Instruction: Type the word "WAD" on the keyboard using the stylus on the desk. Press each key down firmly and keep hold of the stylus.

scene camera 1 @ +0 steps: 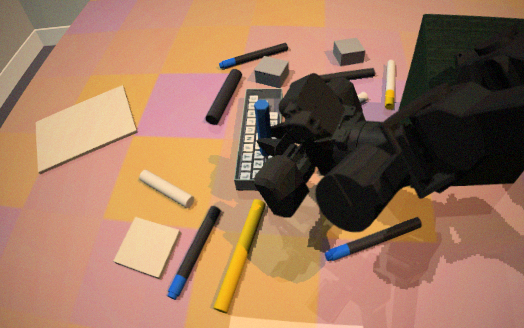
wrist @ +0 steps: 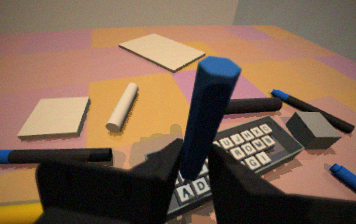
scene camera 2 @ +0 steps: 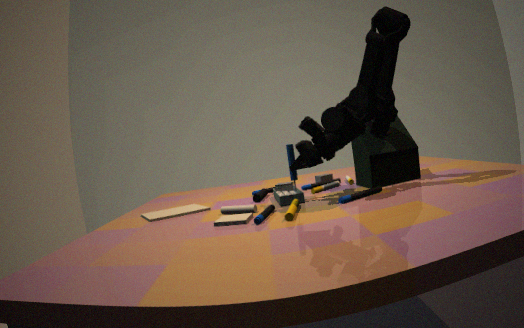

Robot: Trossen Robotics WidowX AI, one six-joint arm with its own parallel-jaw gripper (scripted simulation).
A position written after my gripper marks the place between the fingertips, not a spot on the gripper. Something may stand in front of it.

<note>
In view: my gripper (scene camera 1: 263, 137), a stylus (wrist: 216, 77), a black cylinder (scene camera 1: 229, 86), a white cylinder (scene camera 1: 166, 188) and a cream card (scene camera 1: 74, 132).
The black cylinder is seen too in the wrist view (wrist: 248, 105). The cream card is seen too in the wrist view (wrist: 168, 54). My gripper also shows in the wrist view (wrist: 195, 147) and in scene camera 2 (scene camera 2: 291, 168).
</note>
